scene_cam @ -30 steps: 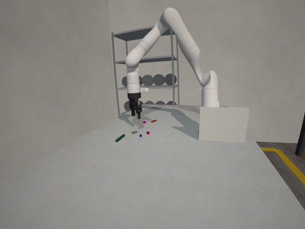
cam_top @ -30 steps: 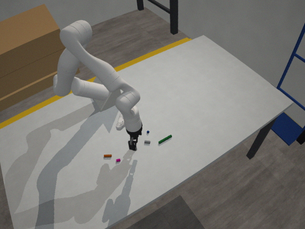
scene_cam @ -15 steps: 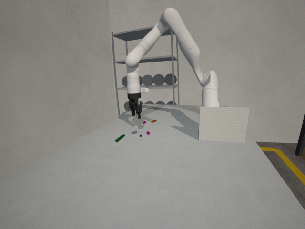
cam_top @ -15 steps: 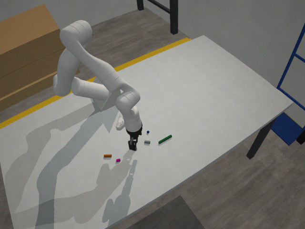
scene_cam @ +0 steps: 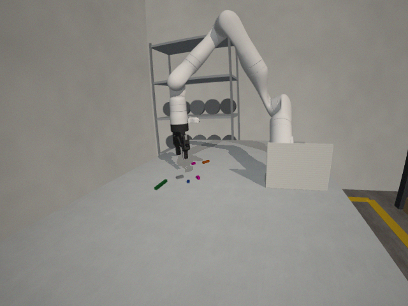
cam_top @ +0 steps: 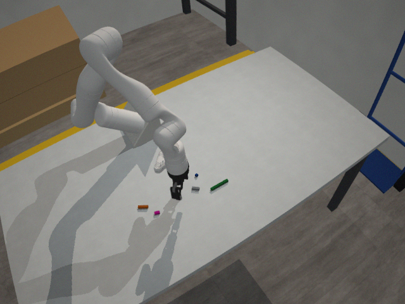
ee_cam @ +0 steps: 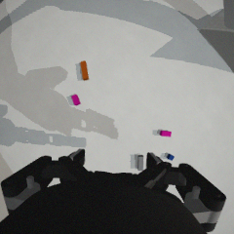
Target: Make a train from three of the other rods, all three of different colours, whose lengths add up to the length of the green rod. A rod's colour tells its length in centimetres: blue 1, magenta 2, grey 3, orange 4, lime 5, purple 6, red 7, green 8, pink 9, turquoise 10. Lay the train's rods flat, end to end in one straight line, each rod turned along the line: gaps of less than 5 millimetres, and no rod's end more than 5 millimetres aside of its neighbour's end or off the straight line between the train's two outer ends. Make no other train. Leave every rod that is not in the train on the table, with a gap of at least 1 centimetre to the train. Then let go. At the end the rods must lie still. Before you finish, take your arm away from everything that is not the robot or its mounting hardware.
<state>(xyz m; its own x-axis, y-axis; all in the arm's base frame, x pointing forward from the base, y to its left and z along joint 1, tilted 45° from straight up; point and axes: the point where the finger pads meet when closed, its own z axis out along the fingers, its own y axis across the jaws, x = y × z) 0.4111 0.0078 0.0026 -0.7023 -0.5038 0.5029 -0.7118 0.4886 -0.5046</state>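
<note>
Right now the blue rod is 7 cm behind my hand, 9 cm to the left of it and 7 cm below it. Also, from my hand: grey rod 1 cm behind, 6 cm to the left, 7 cm below; orange rod 5 cm behind, 16 cm to the right, 7 cm below; green rod 3 cm ahead, 15 cm to the left, 7 cm below.
</note>
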